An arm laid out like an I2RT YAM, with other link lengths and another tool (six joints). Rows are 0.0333 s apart.
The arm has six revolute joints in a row. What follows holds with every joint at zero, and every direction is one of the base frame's. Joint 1 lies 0.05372 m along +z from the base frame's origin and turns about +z. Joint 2 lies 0.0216 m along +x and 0.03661 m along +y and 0.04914 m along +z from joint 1 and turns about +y. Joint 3 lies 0.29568 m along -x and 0.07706 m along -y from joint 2 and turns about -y. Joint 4 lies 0.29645 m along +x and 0.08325 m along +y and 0.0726 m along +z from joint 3 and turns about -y. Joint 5 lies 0.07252 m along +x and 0.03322 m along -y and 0.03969 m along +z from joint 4 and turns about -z. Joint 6 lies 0.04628 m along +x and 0.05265 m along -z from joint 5 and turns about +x. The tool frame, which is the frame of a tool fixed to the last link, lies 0.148 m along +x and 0.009 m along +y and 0.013 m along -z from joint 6; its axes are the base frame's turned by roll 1.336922, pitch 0.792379 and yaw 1.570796 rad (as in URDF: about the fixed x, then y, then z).
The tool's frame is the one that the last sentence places.
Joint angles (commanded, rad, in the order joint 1, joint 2, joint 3, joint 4, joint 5, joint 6), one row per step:
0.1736 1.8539 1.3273 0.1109 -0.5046 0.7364
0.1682 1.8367 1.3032 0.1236 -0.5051 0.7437
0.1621 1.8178 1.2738 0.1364 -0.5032 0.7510
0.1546 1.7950 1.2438 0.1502 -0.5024 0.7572
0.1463 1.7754 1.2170 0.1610 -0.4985 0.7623
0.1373 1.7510 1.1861 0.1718 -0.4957 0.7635
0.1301 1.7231 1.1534 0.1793 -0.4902 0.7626
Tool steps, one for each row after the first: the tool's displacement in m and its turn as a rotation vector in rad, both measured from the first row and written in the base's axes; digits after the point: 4 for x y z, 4 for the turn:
-0.0036 -0.0038 0.0007 0.0064 -0.0012 -0.0075
-0.0081 -0.0086 -0.0004 0.0112 0.0008 -0.0179
-0.0128 -0.0139 0.0005 0.0164 -0.0020 -0.0283
-0.0165 -0.0200 0.0003 0.0191 -0.0028 -0.0419
-0.0216 -0.0265 0.0006 0.0196 -0.0066 -0.0538
-0.0278 -0.0324 0.0009 0.0173 -0.0103 -0.0658

